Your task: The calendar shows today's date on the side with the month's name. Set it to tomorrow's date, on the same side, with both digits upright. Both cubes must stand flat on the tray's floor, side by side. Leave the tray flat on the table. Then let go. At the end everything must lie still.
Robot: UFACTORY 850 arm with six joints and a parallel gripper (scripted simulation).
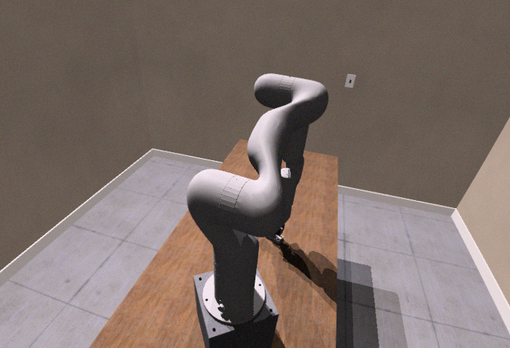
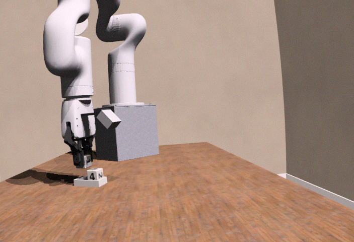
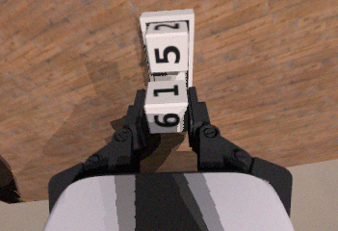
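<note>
Right now the white calendar tray is 70 mm below my hand and 20 mm to the left of it.
</note>
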